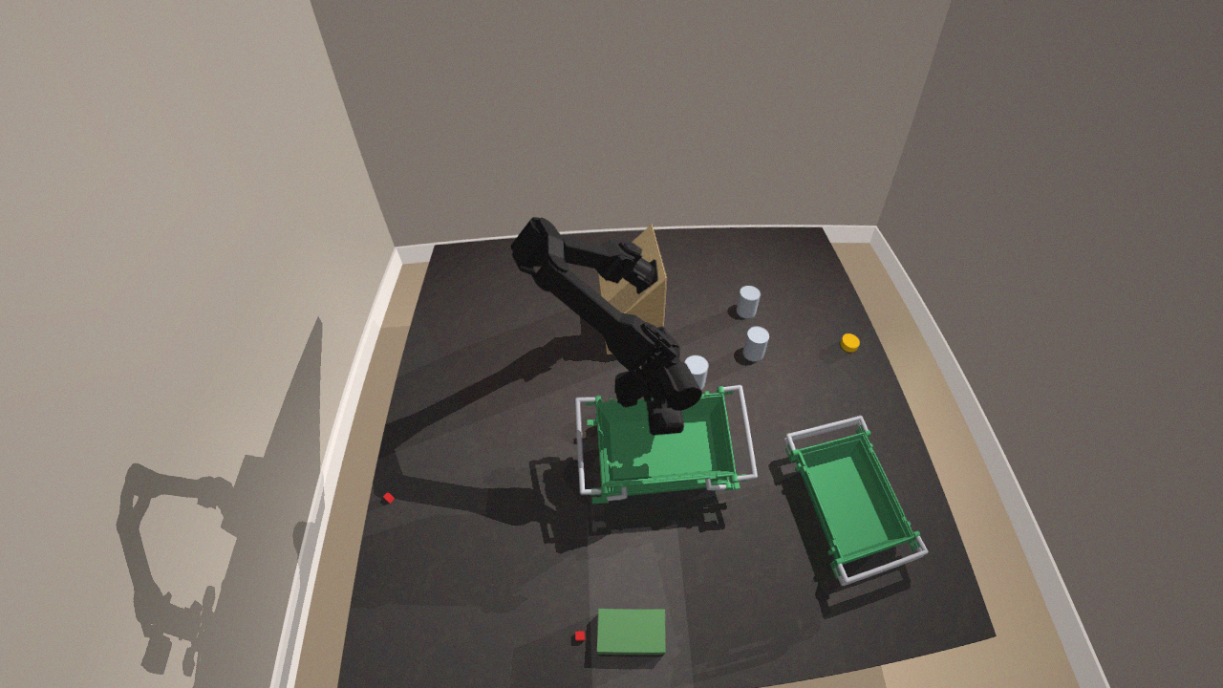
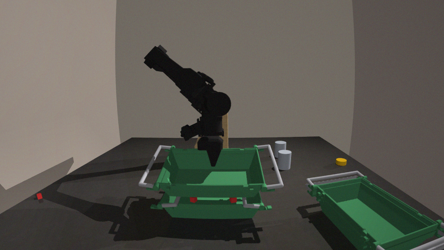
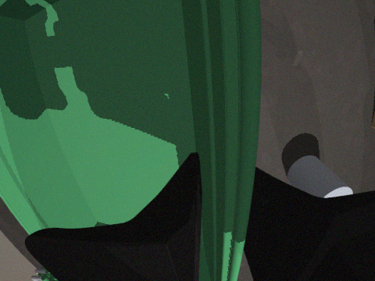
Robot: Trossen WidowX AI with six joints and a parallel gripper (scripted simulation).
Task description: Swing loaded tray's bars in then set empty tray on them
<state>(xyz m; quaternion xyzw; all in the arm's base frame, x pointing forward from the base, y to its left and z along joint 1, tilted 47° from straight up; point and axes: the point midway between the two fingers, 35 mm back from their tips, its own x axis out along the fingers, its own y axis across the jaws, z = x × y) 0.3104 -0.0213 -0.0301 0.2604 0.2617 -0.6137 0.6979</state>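
Right now my gripper tip is 70 mm short of the tray and 20 mm below it. From my gripper tip the other things lie so: flat green slab (420 mm ahead, 90 mm below, 70 mm to the right); yellow disc (540 mm to the left, 250 mm behind, 100 mm below).
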